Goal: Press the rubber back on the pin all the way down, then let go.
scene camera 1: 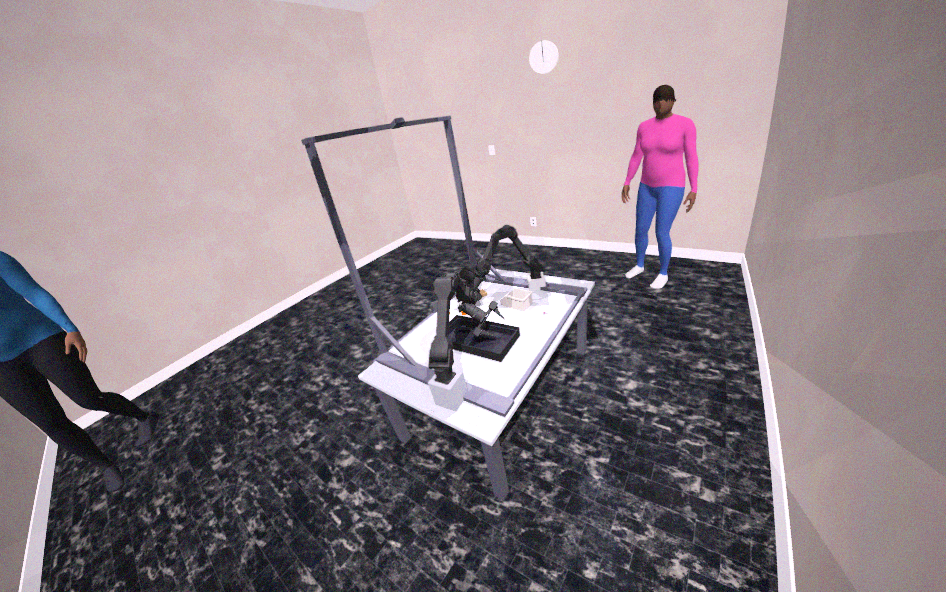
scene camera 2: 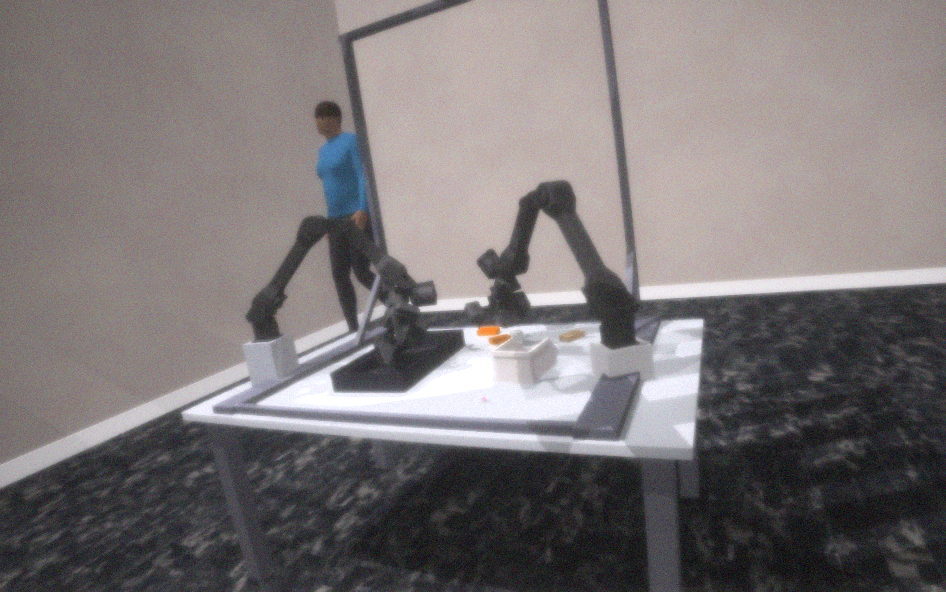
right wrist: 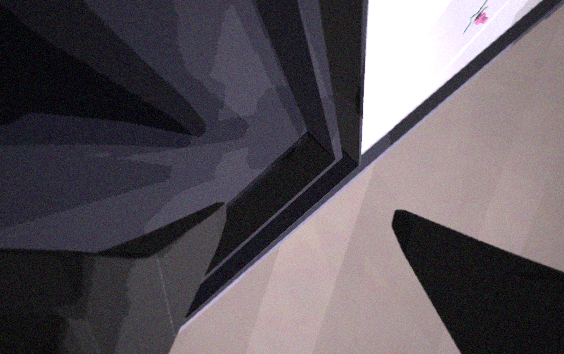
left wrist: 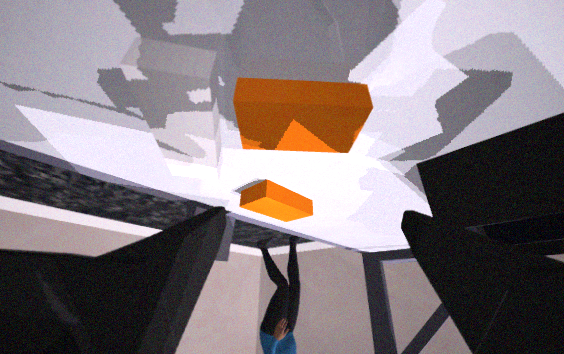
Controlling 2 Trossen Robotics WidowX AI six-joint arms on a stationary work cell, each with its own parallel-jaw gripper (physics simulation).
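Places are measured from the left arm's base along level axes (x right, y back, z down), in millimetres.
Where they show: left gripper, fingertip midpoint: (scene camera 2: 492,324) (left wrist: 313,216); right gripper, fingertip midpoint: (scene camera 1: 500,327) (scene camera 2: 393,355) (right wrist: 308,213); left arm's base, link origin: (scene camera 1: 535,276) (scene camera 2: 619,343); right arm's base, link origin: (scene camera 1: 445,377) (scene camera 2: 267,339).
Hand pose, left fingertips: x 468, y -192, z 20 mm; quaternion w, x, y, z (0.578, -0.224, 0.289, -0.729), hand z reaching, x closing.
Note:
Each offset is from my left fingertips to the centre of the thing. "*": to the spot under its first point.
A tiny pink piece with a thin dark green stem {dx -459, dy -116, dz +44 mm} (right wrist: 481,19) lies on the white table; it shows as a pink speck {* dx -459, dy -119, dz +44 mm} (scene camera 1: 544,312) in scene camera 1 and as another small speck {* dx -462, dy -115, dz +45 mm} (scene camera 2: 484,399) in scene camera 2. It may be the pin; its rubber back cannot be made out. My left gripper (left wrist: 313,216) is open and empty, low over the far side of the table, well away from the pink piece. My right gripper (right wrist: 308,213) is open and empty over the black tray {dx -95, dy -274, dz +26 mm} (scene camera 1: 481,351) (scene camera 2: 369,382).
Two orange blocks {dx -19, dy +12, dz +44 mm} (left wrist: 300,95) {dx +98, dy +0, dz +43 mm} (left wrist: 277,202) lie near the left gripper. A tan block {dx -129, dy +198, dz +43 mm} (scene camera 2: 572,335) lies behind the white box {dx -325, dy +17, dz +16 mm} (scene camera 2: 512,366) (scene camera 1: 517,301). A dark frame (scene camera 1: 348,258) stands along the table's far side. Two people stand beyond the table.

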